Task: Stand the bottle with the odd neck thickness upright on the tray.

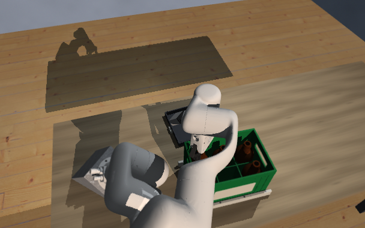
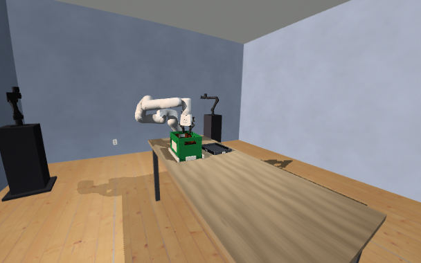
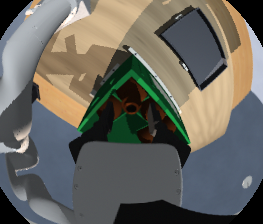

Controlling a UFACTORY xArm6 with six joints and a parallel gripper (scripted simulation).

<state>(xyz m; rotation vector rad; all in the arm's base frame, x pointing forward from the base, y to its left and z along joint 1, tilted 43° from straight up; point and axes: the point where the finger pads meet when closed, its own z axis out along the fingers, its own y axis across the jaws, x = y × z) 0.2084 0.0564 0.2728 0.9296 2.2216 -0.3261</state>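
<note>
My gripper is now 100 mm above the green crate, 80 mm short of it and 60 mm to the left of it. From my hand the other things lie so: dark tray: 240 mm to the left, 170 mm below, 110 mm ahead.
</note>
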